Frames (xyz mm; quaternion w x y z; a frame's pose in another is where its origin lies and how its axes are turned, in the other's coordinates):
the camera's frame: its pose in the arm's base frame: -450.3 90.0 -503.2 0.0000 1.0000 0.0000 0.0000
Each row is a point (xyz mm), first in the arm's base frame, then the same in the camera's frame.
Working: the arm's base frame: its pose in the camera's frame: 450.3 90.0 -503.2 0.0000 1.0000 0.0000 0.0000

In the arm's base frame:
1: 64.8 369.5 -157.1
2: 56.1 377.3 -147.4
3: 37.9 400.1 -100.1
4: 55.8 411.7 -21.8
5: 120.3 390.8 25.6
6: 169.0 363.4 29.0
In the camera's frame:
1: 515.1 -279.5 -346.1
2: 506.4 -287.3 -355.8
3: 488.2 -310.1 -403.1
4: 506.1 -321.7 -481.4
5: 570.6 -300.8 -528.8
6: 619.3 -273.4 -532.2

